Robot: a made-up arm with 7 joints. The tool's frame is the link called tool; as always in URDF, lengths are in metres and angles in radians. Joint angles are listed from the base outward.
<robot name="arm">
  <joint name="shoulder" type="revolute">
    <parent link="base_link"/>
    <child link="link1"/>
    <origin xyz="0 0 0.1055" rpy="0 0 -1.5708"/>
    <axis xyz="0 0 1"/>
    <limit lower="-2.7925" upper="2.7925"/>
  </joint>
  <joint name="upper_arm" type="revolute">
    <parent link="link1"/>
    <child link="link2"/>
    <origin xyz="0.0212 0 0.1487" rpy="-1.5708 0 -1.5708"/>
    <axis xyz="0 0 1"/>
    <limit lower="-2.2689" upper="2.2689"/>
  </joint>
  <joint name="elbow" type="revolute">
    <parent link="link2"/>
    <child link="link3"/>
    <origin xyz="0 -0.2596 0.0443" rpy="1.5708 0 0"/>
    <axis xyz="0 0 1"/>
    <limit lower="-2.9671" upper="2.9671"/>
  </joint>
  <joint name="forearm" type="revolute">
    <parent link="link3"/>
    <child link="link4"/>
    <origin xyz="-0.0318 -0.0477 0.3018" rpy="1.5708 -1.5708 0"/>
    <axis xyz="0 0 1"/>
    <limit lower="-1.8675" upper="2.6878"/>
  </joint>
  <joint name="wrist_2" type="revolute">
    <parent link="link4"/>
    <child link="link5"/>
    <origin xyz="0.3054 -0.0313 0.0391" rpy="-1.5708 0 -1.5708"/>
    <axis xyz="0 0 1"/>
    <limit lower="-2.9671" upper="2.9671"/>
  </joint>
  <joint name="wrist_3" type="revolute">
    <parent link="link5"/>
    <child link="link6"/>
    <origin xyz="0 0.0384 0.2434" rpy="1.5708 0 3.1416"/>
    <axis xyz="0 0 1"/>
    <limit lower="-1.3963" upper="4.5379"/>
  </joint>
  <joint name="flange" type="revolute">
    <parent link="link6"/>
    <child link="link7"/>
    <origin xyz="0.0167 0.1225 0.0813" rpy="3.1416 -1.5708 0"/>
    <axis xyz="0 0 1"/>
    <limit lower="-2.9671" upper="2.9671"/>
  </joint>
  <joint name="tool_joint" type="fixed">
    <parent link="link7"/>
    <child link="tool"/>
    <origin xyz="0 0 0" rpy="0 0 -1.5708"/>
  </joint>
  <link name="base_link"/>
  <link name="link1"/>
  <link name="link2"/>
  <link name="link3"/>
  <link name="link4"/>
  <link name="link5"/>
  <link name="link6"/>
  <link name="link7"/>
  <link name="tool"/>
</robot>
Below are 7 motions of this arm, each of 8 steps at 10 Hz.
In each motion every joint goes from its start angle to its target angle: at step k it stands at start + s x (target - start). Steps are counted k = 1, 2, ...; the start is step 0. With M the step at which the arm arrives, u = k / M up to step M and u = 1 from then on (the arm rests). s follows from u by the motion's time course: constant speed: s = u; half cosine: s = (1 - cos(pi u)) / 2; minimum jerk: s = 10 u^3 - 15 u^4 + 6 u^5.
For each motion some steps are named. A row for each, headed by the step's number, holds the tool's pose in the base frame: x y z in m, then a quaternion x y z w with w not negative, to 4 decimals.
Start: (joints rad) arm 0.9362 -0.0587 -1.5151 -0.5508 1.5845 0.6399 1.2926
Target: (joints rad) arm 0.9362 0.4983 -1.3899 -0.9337 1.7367 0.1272 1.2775
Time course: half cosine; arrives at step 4
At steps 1, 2, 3, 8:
1: -0.1715 0.1177 1.4103 -0.4882 -0.2031 -0.4631 0.7113
2: -0.3659 -0.0022 1.3483 -0.4789 -0.2600 -0.5095 0.6659
3: -0.5410 -0.1055 1.2326 -0.4642 -0.2991 -0.5744 0.6042
8: -0.6049 -0.1409 1.1711 -0.4564 -0.3082 -0.6056 0.5744

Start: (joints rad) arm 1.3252 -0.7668 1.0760 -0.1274 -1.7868 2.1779 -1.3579
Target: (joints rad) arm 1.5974 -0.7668 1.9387 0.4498 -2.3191 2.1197 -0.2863
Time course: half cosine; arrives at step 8
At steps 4, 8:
4: 0.0851 0.5605 1.1867 0.1774 -0.1624 -0.9593 0.1479
8: -0.0541 0.4893 1.2106 0.2200 -0.1436 -0.7829 0.5640

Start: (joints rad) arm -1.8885 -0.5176 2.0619 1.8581 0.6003 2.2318 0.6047
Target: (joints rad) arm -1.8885 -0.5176 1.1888 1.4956 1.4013 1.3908 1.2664
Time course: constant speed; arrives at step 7
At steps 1, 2, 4, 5, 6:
1: 0.3887 -0.2730 0.7307 -0.2578 0.5934 -0.5484 0.5297
2: 0.3936 -0.3387 0.7052 -0.1985 0.6568 -0.4798 0.5468
4: 0.3799 -0.4651 0.6519 -0.0473 0.7311 -0.3443 0.5872
5: 0.3626 -0.5248 0.6268 0.0358 0.7397 -0.2807 0.6106
6: 0.3393 -0.5820 0.6041 0.1178 0.7296 -0.2215 0.6362

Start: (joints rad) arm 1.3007 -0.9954 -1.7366 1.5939 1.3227 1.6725 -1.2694
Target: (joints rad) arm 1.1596 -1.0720 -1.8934 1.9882 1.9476 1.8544 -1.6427
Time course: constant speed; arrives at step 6
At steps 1, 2, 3, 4, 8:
1: 0.6749 0.0981 0.6270 0.6104 0.1094 0.5965 0.5095
2: 0.6500 0.0525 0.5981 0.6143 0.0585 0.5787 0.5332
3: 0.6218 0.0121 0.5689 0.6157 0.0058 0.5582 0.5562
4: 0.5911 -0.0228 0.5395 0.6145 -0.0484 0.5349 0.5779
8: 0.5266 -0.0759 0.4807 0.6043 -0.1602 0.4804 0.6151

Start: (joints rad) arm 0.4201 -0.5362 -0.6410 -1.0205 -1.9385 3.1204 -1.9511
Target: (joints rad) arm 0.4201 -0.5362 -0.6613 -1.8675 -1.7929 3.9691 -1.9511
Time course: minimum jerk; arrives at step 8
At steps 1, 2, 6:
1: 0.0031 0.3229 0.9442 -0.7072 -0.2121 -0.4549 0.4979
2: -0.0212 0.3085 0.9184 -0.7159 -0.2339 -0.4667 0.4636
6: -0.1455 0.1529 0.6544 -0.7025 -0.3340 -0.6196 0.1048

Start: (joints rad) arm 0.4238 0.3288 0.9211 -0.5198 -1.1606 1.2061 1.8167
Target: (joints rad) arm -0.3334 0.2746 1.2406 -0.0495 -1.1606 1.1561 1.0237
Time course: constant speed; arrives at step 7
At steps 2, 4, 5, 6, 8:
2: -0.5463 -0.4262 1.1638 0.1613 0.1055 -0.6193 0.7611
4: -0.5726 -0.2647 1.2380 0.0781 0.0862 -0.7665 0.6316
5: -0.5697 -0.1820 1.2704 0.0373 0.0740 -0.8282 0.5543
6: -0.5561 -0.1000 1.2994 -0.0029 0.0602 -0.8806 0.4700
8: -0.5320 -0.0201 1.3248 -0.0423 0.0447 -0.9229 0.3801

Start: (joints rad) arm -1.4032 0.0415 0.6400 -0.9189 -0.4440 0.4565 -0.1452
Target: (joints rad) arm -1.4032 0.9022 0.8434 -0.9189 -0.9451 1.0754 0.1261
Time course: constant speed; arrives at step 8
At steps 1, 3, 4, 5, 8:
1: -0.5067 0.5005 1.0361 -0.0585 -0.1608 0.8363 0.5208
3: -0.5409 0.6440 0.8718 -0.2095 -0.0913 0.8426 0.4876
4: -0.5535 0.7003 0.7805 -0.2810 -0.0540 0.8382 0.4643
5: -0.5632 0.7460 0.6850 -0.3491 -0.0157 0.8287 0.4373
8: -0.5751 0.8180 0.3864 -0.5303 0.1012 0.7707 0.3385

